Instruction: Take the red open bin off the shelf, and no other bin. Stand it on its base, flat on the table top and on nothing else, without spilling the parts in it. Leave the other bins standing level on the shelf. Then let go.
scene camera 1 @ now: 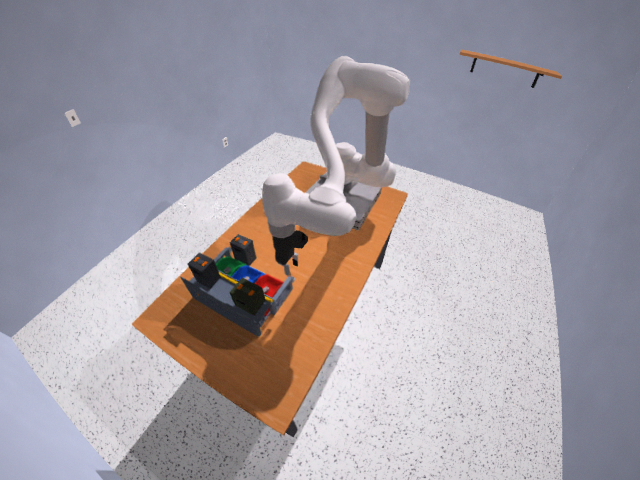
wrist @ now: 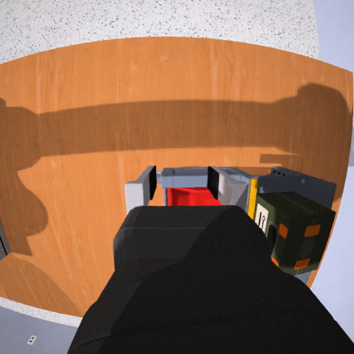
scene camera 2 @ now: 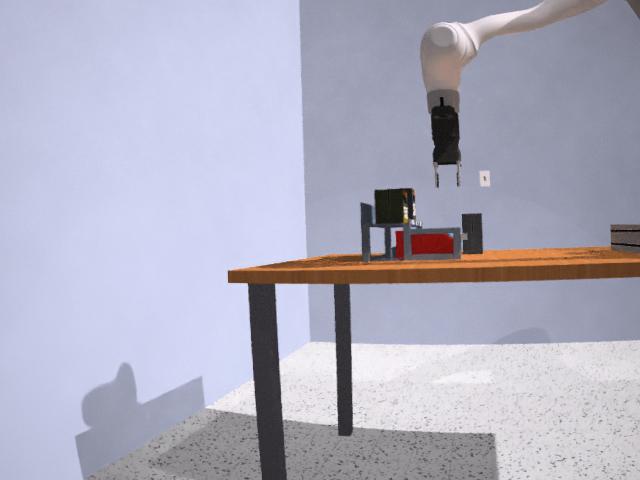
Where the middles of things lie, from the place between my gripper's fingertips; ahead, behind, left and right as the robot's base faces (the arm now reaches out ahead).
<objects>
The red open bin (scene camera 2: 426,243) lies 6 cm ahead of my hand, 10 cm to the right of it and 15 cm below it. Also, from my hand: dark box (scene camera 2: 472,222) (6 cm behind, 33 cm to the right, 12 cm below).
</objects>
